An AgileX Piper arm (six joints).
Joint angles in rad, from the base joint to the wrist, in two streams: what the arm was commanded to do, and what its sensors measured. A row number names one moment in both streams.
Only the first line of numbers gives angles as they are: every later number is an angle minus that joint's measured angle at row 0.
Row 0, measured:
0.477 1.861 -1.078 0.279 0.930 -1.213
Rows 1 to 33, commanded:
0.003 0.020 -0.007 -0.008 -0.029 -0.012
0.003 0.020 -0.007 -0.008 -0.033 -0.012
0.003 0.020 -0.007 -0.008 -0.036 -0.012
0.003 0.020 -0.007 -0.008 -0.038 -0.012
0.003 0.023 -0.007 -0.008 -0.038 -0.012
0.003 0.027 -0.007 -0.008 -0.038 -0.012
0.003 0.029 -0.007 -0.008 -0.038 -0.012
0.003 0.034 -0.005 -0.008 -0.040 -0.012
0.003 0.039 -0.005 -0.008 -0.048 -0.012
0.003 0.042 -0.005 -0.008 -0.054 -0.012
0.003 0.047 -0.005 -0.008 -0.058 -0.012
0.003 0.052 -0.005 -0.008 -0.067 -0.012
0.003 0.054 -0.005 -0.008 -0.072 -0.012
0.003 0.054 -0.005 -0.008 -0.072 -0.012
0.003 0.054 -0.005 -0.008 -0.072 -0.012
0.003 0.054 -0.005 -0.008 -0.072 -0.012
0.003 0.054 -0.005 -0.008 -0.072 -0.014
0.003 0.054 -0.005 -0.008 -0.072 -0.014
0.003 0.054 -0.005 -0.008 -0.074 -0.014
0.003 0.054 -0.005 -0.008 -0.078 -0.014
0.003 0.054 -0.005 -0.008 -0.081 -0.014
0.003 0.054 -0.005 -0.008 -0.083 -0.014
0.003 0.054 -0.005 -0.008 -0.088 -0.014
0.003 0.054 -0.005 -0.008 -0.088 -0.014
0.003 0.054 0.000 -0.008 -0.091 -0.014
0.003 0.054 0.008 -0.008 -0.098 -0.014
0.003 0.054 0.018 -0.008 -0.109 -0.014
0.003 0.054 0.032 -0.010 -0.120 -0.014
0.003 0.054 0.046 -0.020 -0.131 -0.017
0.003 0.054 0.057 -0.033 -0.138 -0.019
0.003 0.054 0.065 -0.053 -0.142 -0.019
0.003 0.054 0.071 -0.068 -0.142 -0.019
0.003 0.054 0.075 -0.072 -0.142 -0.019
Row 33, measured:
0.000 0.056 0.051 -0.029 -0.126 -0.010
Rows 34 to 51, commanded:
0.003 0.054 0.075 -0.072 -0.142 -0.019
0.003 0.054 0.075 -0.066 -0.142 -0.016
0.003 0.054 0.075 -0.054 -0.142 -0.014
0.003 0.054 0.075 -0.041 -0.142 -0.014
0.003 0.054 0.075 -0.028 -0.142 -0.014
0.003 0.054 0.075 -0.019 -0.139 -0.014
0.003 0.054 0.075 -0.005 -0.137 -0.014
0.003 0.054 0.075 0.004 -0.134 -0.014
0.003 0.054 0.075 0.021 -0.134 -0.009
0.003 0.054 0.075 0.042 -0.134 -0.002
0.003 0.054 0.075 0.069 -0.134 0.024
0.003 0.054 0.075 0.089 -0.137 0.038
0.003 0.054 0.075 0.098 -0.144 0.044
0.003 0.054 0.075 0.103 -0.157 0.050
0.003 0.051 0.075 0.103 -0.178 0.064
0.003 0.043 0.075 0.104 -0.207 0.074
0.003 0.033 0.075 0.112 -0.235 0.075
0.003 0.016 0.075 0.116 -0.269 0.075
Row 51, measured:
0.000 0.053 0.070 0.088 -0.168 0.052
